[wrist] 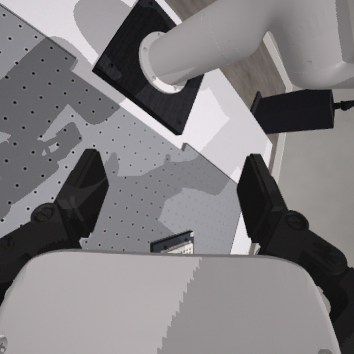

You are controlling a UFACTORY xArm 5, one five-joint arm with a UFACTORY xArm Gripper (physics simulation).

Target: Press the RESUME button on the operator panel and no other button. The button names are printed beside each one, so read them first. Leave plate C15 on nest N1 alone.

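My gripper is wide open, with its two black fingers far apart and no object between them. It hangs above the perforated grey board. A small dark-edged piece with a pale gridded top shows at the bottom middle, mostly hidden behind the gripper's body; I cannot tell whether it is plate C15 on nest N1. The operator panel, the RESUME button and the printed button names do not show in the wrist view.
The arm's base column stands on a black square mounting plate at the top. The perforated grey board lies on a white table. A black box is beyond the table edge at the right.
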